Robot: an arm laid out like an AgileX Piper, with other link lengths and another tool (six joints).
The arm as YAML. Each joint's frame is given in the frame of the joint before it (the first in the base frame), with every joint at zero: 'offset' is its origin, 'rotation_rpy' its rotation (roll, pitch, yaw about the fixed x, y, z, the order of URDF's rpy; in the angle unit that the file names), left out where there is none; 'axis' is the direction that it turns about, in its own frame. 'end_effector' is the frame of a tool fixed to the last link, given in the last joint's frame.
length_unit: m
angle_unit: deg
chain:
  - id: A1
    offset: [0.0, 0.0, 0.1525]
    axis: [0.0, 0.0, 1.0]
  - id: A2
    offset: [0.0, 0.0, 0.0]
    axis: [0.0, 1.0, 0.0]
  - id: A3
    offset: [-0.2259, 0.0, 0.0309]
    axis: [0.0, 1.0, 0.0]
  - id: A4
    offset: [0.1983, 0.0, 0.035]
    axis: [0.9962, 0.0, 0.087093]
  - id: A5
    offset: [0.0, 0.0, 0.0]
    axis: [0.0, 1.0, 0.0]
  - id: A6
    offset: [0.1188, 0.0, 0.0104]
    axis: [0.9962, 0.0, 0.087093]
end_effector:
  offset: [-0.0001, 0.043, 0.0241]
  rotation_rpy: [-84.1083, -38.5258, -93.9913]
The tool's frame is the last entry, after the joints.
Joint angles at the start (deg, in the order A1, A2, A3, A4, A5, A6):
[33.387, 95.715, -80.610, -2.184, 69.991, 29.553]
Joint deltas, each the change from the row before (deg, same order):
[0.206, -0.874, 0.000, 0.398, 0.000, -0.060]
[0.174, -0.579, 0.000, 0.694, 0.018, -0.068]
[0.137, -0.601, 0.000, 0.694, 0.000, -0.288]
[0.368, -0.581, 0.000, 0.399, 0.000, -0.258]
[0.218, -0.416, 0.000, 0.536, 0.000, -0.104]
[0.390, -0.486, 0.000, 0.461, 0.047, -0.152]
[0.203, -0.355, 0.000, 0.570, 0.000, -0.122]
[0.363, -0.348, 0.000, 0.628, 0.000, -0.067]
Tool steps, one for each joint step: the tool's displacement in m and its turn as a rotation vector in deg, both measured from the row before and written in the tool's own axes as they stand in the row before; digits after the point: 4 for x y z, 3 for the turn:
[-0.0018, 0.0004, -0.0052, 0.933, -0.254, -0.100]
[-0.0021, 0.0001, -0.0036, 0.667, -0.581, 0.007]
[-0.0022, 0.0002, -0.0038, 0.705, -0.568, -0.183]
[-0.0029, 0.0001, -0.0035, 0.650, -0.344, -0.482]
[-0.0022, 0.0000, -0.0026, 0.504, -0.472, -0.139]
[-0.0031, 0.0001, -0.0030, 0.518, -0.438, -0.384]
[-0.0022, -0.0001, -0.0023, 0.448, -0.514, -0.137]
[-0.0032, -0.0002, -0.0023, 0.452, -0.609, -0.221]

